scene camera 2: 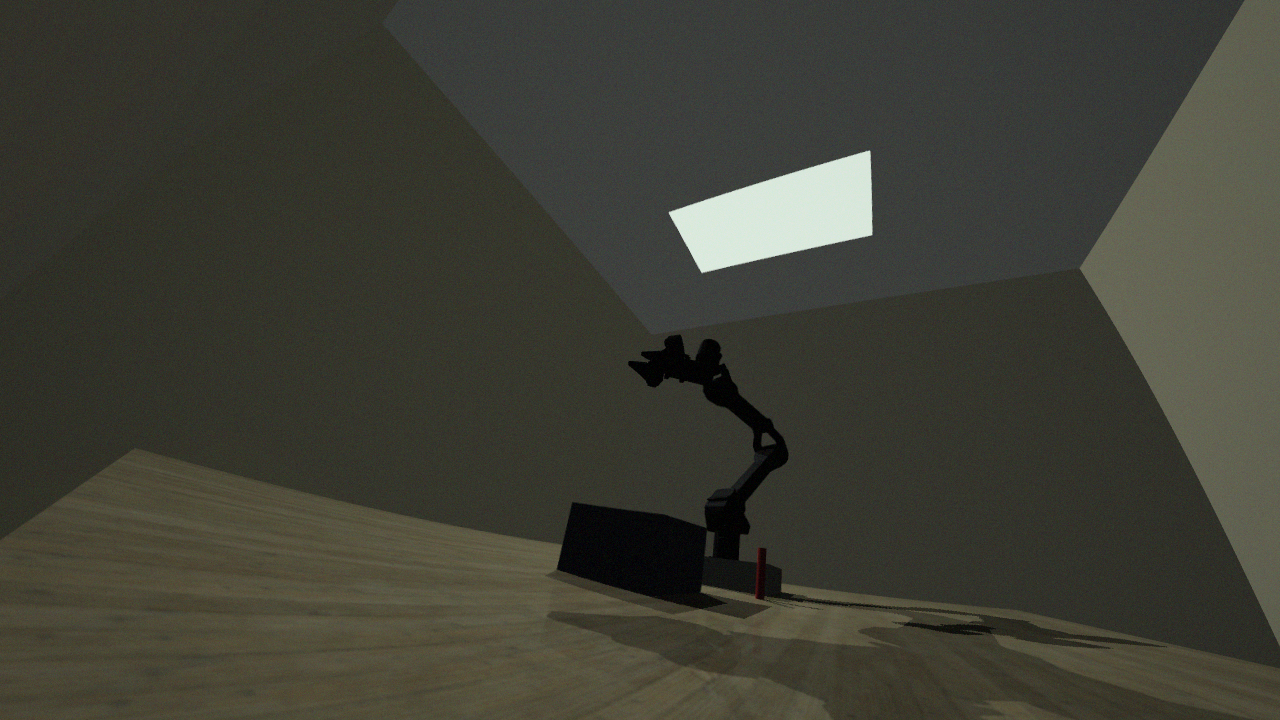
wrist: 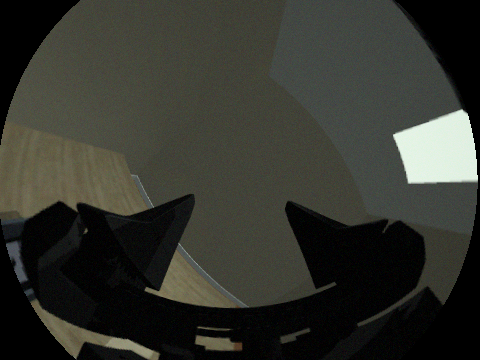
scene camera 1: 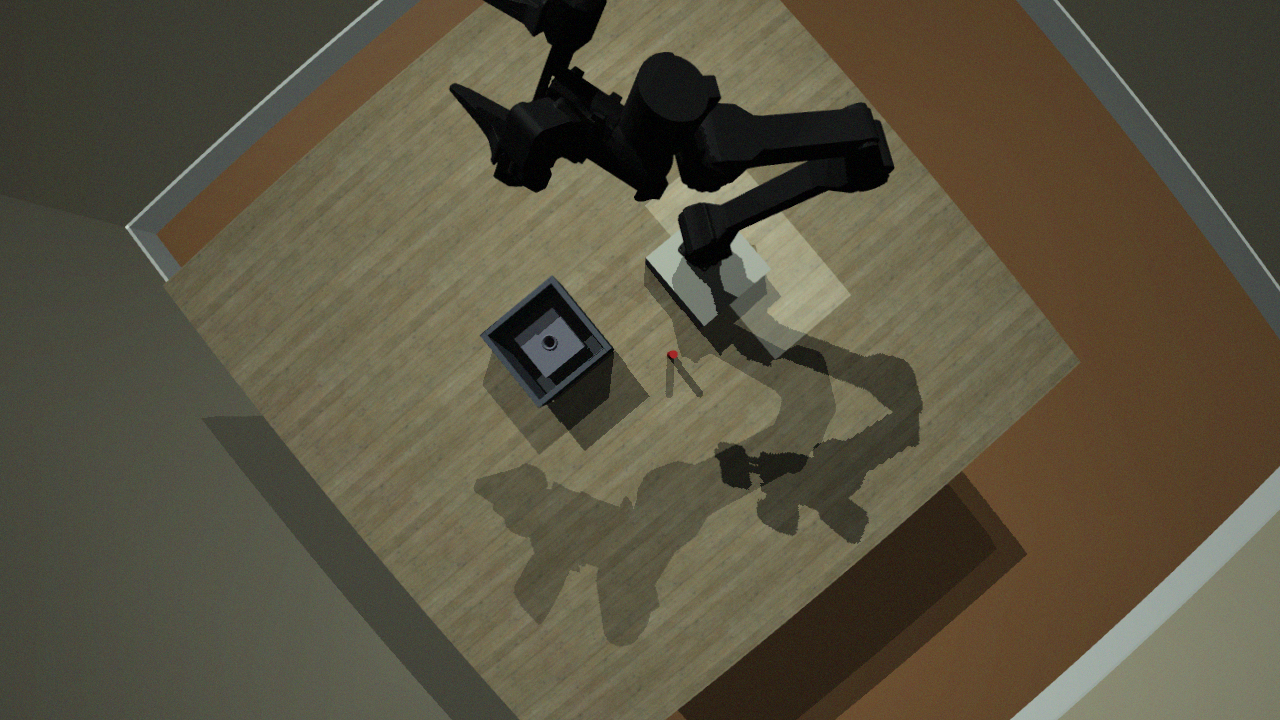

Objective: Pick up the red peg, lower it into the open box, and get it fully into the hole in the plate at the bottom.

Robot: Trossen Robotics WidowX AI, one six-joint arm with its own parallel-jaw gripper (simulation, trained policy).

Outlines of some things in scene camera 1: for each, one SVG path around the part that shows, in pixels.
The gripper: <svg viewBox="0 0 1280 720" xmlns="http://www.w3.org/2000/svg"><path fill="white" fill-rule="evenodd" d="M606 0L484 0L487 4L491 4L499 9L499 11L503 11L525 25L533 37L544 32L547 42L552 45L532 102L521 102L511 109L506 109L474 90L457 83L450 85L449 89L452 95L460 102L474 121L478 123L480 129L488 138L492 152L491 163L493 165L497 163L493 177L498 181L502 181L508 186L524 186L537 193L547 187L552 176L550 168L554 166L556 160L564 158L573 163L580 162L583 164L588 158L595 164L597 163L610 134L620 120L624 107L620 104L622 97L615 93L615 91L609 96L583 79L584 72L577 66L571 70L568 67L574 52L581 49L591 40L607 3Z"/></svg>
A dark box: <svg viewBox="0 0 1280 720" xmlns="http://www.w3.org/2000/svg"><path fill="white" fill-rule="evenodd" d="M552 275L480 334L481 338L538 408L554 400L615 350L562 284ZM554 307L558 309L588 347L552 377L545 378L521 349L515 338L549 309Z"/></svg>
A grey plate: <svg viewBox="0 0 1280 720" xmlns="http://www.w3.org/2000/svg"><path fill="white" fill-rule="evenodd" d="M554 307L549 309L515 338L518 345L545 378L552 377L588 347L558 309Z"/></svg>
